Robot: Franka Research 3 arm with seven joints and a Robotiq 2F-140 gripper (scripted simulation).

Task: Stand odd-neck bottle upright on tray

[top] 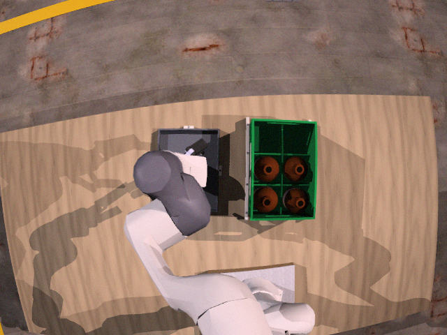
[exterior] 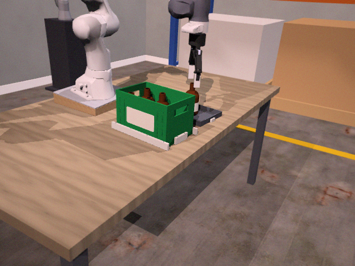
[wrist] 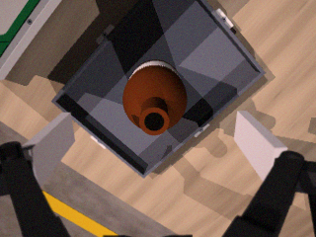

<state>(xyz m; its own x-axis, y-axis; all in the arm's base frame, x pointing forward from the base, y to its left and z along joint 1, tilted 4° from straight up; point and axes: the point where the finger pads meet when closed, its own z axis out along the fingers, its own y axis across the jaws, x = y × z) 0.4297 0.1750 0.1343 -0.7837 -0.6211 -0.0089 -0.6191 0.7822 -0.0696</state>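
Right now my hand is 9 cm above the brown bottle. Round my hand: dark grey tray: 16 cm below; green crate: 3 cm behind, 28 cm to the right, 9 cm below.
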